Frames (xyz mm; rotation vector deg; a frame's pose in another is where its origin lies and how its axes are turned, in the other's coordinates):
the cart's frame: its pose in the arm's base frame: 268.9 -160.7 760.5 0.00 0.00 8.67
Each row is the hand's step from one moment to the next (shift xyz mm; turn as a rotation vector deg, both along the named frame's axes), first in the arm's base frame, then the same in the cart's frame.
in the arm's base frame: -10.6 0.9 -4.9 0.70 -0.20 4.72
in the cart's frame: -10.3 2.5 -4.9 0.66 -0.30 4.72
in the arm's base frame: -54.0 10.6 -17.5 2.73 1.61 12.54
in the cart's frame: -51.8 18.6 -17.5 2.94 1.18 12.54
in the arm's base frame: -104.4 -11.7 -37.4 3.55 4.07 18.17
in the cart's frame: -105.0 4.2 -37.4 4.12 3.49 18.17
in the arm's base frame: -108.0 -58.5 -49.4 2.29 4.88 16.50
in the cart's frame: -115.6 -41.6 -49.4 3.00 4.48 16.50
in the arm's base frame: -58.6 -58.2 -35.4 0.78 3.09 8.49
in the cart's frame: -66.7 -48.7 -35.4 1.24 2.94 8.49
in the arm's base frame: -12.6 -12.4 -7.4 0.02 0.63 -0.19
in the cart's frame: -14.3 -10.4 -7.4 0.11 0.62 -0.19
